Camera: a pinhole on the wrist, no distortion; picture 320 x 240 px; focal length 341.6 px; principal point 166.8 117.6 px. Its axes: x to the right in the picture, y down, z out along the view. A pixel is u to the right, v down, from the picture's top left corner.
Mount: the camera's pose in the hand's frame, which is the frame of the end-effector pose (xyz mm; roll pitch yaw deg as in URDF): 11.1 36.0 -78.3 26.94 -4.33 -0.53
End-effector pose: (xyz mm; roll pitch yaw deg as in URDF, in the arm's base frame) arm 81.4 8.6 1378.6 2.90 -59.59 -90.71
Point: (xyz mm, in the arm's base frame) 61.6 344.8 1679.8
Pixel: outside the picture
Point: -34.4 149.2 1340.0
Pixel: 25.3 52.1
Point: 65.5 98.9 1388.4
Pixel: 95.3 179.7
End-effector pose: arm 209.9 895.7 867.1 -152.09 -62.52 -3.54
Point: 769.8 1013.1 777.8
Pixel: outside the picture
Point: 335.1 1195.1 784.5
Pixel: 160.8 64.6
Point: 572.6 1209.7 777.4
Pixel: 234.5 173.1
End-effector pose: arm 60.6 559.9 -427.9 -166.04 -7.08 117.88
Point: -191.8 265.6 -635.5
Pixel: 60.8 15.9
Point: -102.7 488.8 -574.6
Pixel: 173.1 80.2
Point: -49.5 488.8 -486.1
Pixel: 142.0 25.9
